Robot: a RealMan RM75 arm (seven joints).
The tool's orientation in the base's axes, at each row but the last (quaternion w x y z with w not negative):
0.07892, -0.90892, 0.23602, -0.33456
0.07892, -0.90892, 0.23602, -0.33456
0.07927, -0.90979, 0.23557, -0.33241
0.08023, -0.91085, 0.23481, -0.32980
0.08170, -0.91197, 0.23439, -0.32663
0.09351, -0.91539, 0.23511, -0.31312
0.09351, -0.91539, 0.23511, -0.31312
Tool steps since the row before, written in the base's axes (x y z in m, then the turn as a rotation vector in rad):
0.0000, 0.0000, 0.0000, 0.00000, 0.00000, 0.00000
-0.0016, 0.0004, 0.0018, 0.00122, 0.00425, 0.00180
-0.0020, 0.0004, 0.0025, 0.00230, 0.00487, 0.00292
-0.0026, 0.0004, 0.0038, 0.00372, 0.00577, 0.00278
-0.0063, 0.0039, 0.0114, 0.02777, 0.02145, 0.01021
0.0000, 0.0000, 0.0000, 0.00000, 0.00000, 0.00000
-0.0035, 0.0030, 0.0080, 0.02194, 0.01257, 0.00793
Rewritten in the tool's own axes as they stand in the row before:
0.0000, 0.0000, 0.0000, 0.00000, 0.00000, 0.00000
-0.0002, -0.0003, -0.0024, -0.00021, -0.00473, -0.00065
-0.0001, -0.0004, -0.0032, 0.00085, -0.00601, -0.00082
0.0002, -0.0005, -0.0046, 0.00129, -0.00729, 0.00019
0.0002, -0.0045, -0.0128, 0.01417, -0.03228, 0.00962
0.0000, 0.0000, 0.0000, 0.00000, 0.00000, 0.00000
0.0003, -0.0039, -0.0084, 0.01326, -0.02164, 0.00761

